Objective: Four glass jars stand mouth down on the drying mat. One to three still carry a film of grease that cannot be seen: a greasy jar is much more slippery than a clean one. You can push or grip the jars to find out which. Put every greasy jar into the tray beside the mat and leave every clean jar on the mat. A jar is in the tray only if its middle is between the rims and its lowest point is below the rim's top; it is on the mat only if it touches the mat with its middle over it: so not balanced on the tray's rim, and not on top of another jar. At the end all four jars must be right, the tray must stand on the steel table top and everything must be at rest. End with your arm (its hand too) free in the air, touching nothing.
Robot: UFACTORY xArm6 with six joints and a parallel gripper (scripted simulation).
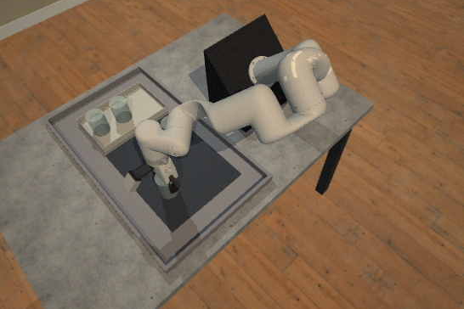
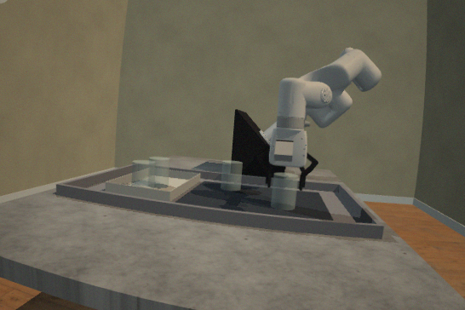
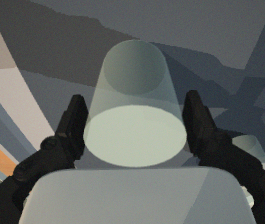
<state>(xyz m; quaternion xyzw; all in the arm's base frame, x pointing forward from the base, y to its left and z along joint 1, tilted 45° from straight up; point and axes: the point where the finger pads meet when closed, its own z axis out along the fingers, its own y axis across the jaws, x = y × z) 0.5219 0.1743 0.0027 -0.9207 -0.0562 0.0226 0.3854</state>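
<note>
The dark mat lies 6 cm behind my hand, 8 cm to the right of it and 7 cm below it. The rest, counted from my hand: cream tray (3 cm behind, 40 cm to the right, 6 cm below).
</note>
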